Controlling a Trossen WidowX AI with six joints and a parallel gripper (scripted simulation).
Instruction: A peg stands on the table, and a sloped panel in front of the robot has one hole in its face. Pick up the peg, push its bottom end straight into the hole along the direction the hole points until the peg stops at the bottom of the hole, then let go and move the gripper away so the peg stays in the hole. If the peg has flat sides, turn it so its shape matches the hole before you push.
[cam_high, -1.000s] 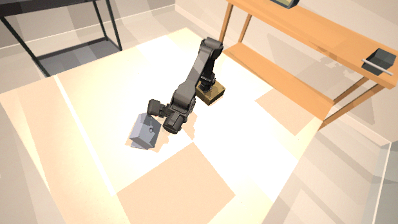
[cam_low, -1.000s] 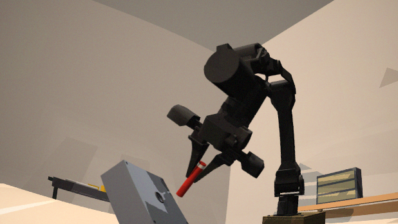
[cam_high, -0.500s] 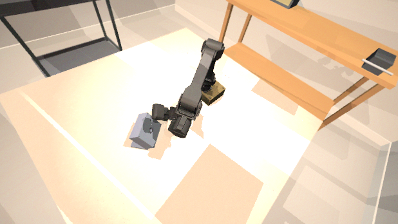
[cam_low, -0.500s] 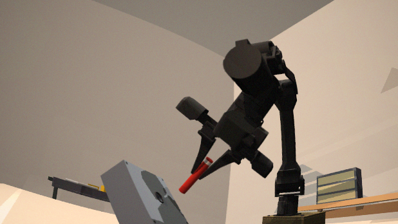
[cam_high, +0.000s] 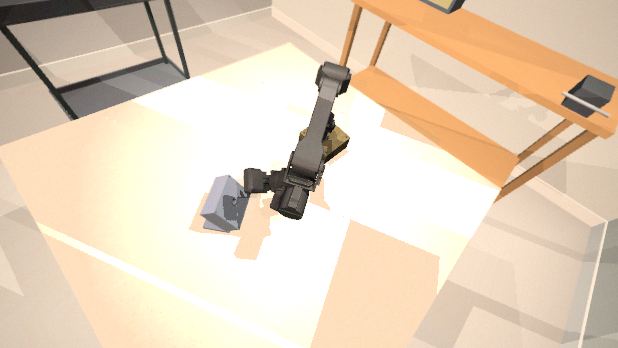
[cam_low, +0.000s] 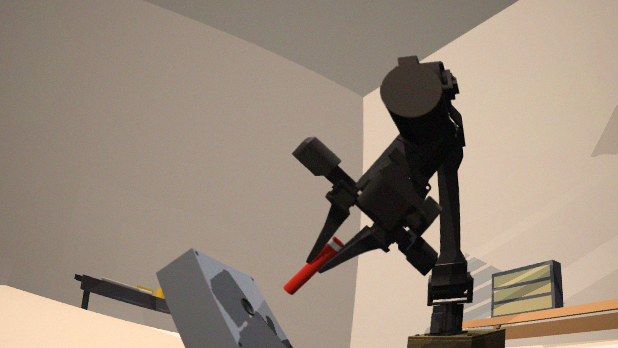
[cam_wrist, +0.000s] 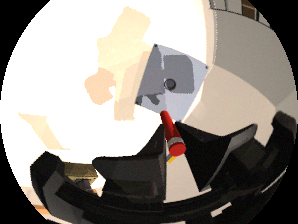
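Now: the grey sloped panel 8 cm ahead of my gripper tip, 7 cm below it and 3 cm to the right of it. Round my gripper tip: red peg (1 cm to the left, 1 cm behind, 1 cm above).
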